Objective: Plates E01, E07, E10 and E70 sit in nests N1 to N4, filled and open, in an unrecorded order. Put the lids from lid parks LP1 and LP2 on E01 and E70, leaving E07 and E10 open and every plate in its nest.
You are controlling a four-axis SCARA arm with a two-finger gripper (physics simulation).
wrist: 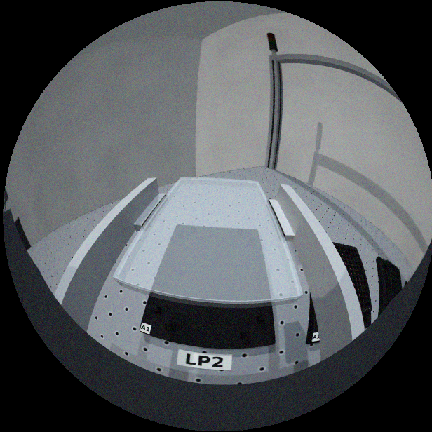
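My gripper (pixel 216 189) is shut on a clear, flat lid (pixel 215 260), with one pad against each side edge. The lid looks level and is held above lid park LP2 (pixel 210 324), a black base that shows below the lid's near edge and dimly through it. The LP2 label (pixel 204 360) lies in front of the base, and a small A1 tag (pixel 145 328) is at its left corner. Lid park LP1, the nest labels and the plate names cannot be read in this view.
To the right, partly behind the right finger, are a dark gridded block (pixel 356 272) and another dark block (pixel 389 280). Part of a black base with an A1 tag (pixel 315 337) shows nearer. A grey post (pixel 275 110) with a crossbar stands at the back.
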